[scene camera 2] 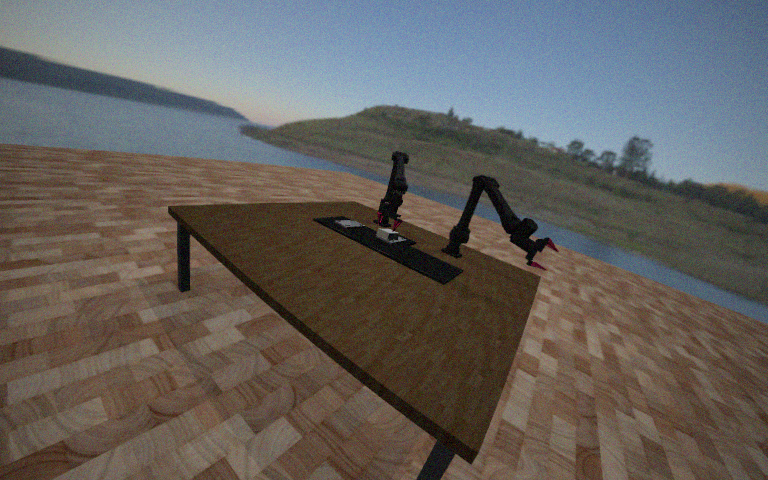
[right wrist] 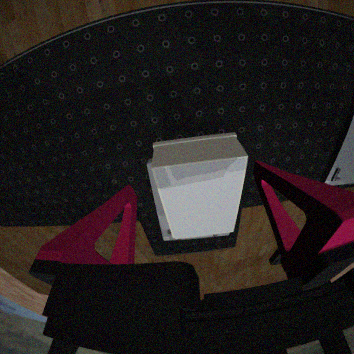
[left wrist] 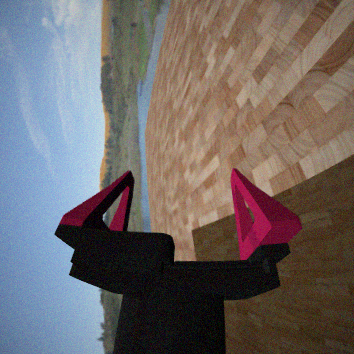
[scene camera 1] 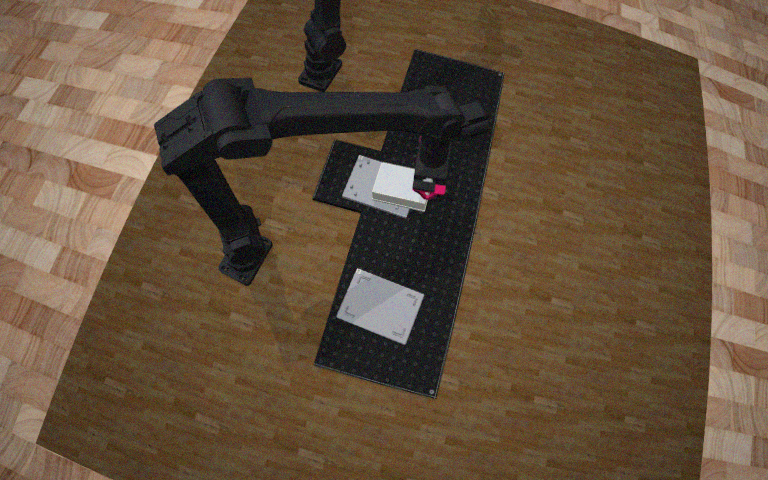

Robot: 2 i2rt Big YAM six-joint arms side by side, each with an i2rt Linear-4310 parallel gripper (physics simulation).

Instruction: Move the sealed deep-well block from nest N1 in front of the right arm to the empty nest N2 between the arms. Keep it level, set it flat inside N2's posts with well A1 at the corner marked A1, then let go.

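Pixels of known places: left gripper, fingertip midpoint: (scene camera 2: pixel 552 260) (left wrist: pixel 180 173); right gripper, fingertip midpoint: (scene camera 2: pixel 386 228) (right wrist: pixel 191 179) (scene camera 1: pixel 429 180); left arm's base at its link origin: (scene camera 2: pixel 451 253) (scene camera 1: pixel 320 73); right arm's base at its link origin: (scene camera 2: pixel 382 224) (scene camera 1: pixel 246 257).
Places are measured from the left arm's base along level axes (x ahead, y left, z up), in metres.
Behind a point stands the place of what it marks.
Observation:
The white deep-well block (scene camera 1: pixel 393 181) {x 0.336, y -0.271, z 0.071 m} (scene camera 2: pixel 387 233) {x 0.414, y -0.226, z 0.075 m} (right wrist: pixel 202 210) {x 0.351, y -0.266, z 0.073 m} is on nest N2 (scene camera 1: pixel 360 178) {x 0.253, y -0.274, z 0.024 m}, the grey plate between the arms. It sits off-centre, shifted to the right in scene camera 1 and past the plate's edge there. Posts at the plate's left show uncovered. I cannot tell whether it lies flat, nor read its A1 corner. Nest N1 (scene camera 1: pixel 379 305) {x 0.421, y -0.541, z 0.025 m} (scene camera 2: pixel 349 224) {x 0.445, y -0.523, z 0.023 m} (right wrist: pixel 345 162) {x 0.387, y -0.511, z 0.025 m} is bare. My right gripper (scene camera 1: pixel 430 180) {x 0.413, y -0.247, z 0.098 m} (scene camera 2: pixel 388 223) {x 0.413, y -0.247, z 0.098 m} (right wrist: pixel 191 179) {x 0.413, y -0.247, z 0.098 m} is open above the block, its fingers apart from it. My left gripper (scene camera 2: pixel 550 258) {x 0.254, y 0.589, z 0.256 m} (left wrist: pixel 180 173) {x 0.254, y 0.589, z 0.256 m} is open and empty, far from the nests.
A black perforated board (scene camera 1: pixel 407 249) {x 0.427, y -0.391, z 0.013 m} (scene camera 2: pixel 430 266) {x 0.393, y 0.091, z 0.013 m} (right wrist: pixel 200 80) {x 0.476, y -0.263, z 0.013 m} carries both nests on the brown table (scene camera 1: pixel 566 254) {x 0.800, y -0.232, z 0.000 m} (scene camera 2: pixel 362 300) {x 0.944, y 0.168, z 0.000 m}. The right arm reaches over the board beside N2. The left arm extends out past the table edge in scene camera 2.

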